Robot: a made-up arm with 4 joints. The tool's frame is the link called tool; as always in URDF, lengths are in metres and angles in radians.
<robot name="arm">
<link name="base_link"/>
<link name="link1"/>
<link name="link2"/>
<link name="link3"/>
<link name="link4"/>
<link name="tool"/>
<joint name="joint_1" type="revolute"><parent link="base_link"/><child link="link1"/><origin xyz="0.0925 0.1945 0.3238"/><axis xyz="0.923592 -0.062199 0.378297"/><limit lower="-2.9" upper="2.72" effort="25" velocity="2.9"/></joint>
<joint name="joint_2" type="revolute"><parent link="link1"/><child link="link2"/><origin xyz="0.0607 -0.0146 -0.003"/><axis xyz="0 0 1"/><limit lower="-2.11" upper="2.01" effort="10" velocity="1.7"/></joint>
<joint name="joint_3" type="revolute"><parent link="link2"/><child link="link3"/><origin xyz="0.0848 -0.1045 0.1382"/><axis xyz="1 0 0"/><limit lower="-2.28" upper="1.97" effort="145" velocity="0.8"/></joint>
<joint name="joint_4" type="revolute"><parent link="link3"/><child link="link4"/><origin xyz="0.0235 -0.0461 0.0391"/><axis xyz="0 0 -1"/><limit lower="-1.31" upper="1.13" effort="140" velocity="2.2"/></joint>
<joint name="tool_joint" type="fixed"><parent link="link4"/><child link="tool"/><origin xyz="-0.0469 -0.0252 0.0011" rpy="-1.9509 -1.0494 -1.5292"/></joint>
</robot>
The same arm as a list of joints. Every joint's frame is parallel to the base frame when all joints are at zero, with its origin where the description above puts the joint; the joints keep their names.
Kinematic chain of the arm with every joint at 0, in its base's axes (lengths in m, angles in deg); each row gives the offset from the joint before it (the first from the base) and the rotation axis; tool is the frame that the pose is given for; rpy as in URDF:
joint_1: xyz 0.0925 0.1945 0.3238 axis 0.923592 -0.062199 0.378297
joint_2: xyz 0.0607 -0.0146 -0.003 axis +z
joint_3: xyz 0.0848 -0.1045 0.1382 axis +x
joint_4: xyz 0.0235 -0.0461 0.0391 axis -z
tool: xyz -0.0469 -0.0252 0.0011 rpy -111.78 -60.13 -87.62
Joint limits (deg, base to tool): -166.16..155.84 -120.89..115.16 -130.63..112.87 -75.06..64.74

